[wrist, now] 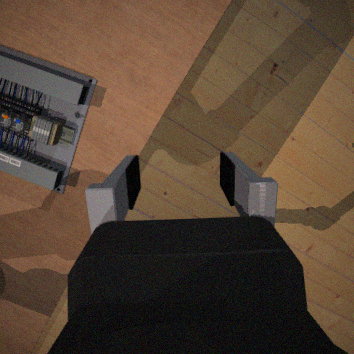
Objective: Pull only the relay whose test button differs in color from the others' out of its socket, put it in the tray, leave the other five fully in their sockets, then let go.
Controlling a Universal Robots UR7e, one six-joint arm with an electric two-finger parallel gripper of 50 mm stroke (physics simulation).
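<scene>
My gripper is open and empty, its fingers wide apart over the wooden floor past the table edge, to the right of the panel. At the left edge of the view, a relay with an orange test button sits in the row on the panel. Beside it, to the right, is a relay with a blue test button. Both are small and dim, and the rest of the relay row is cut off by the view's edge. The tray does not show in the wrist view.
The grey panel lies on the brown table top at the left. It bears wire ducts, wires and a block of pale terminals to the right of the relays. The table edge runs diagonally, with the plank floor beyond it. Broad shadows cross both.
</scene>
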